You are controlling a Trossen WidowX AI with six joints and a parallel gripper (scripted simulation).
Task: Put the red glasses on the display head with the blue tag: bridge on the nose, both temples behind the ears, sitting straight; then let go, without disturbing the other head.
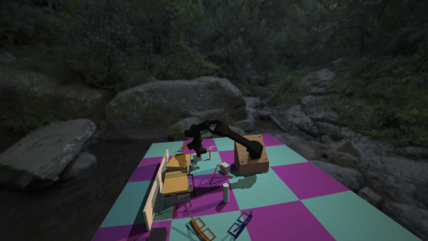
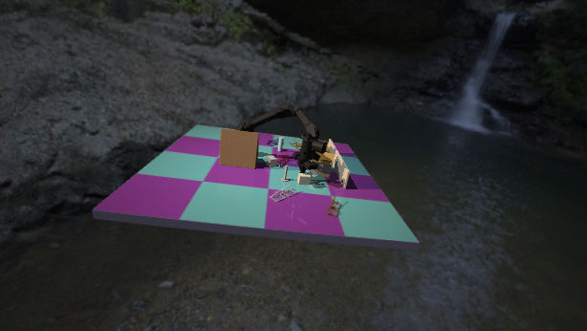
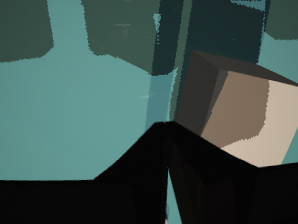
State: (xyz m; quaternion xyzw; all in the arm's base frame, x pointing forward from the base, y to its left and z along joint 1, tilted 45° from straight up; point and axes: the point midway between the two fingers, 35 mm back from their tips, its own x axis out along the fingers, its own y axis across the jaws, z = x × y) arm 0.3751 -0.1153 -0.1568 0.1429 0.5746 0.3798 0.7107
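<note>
Right now my gripper tip is 13 cm past the red glasses, 23 cm to the right of it and 2 cm above it. From my gripper tip the other things lie so: tall pale board (25 cm ahead, 25 cm to the left, 2 cm above).
</note>
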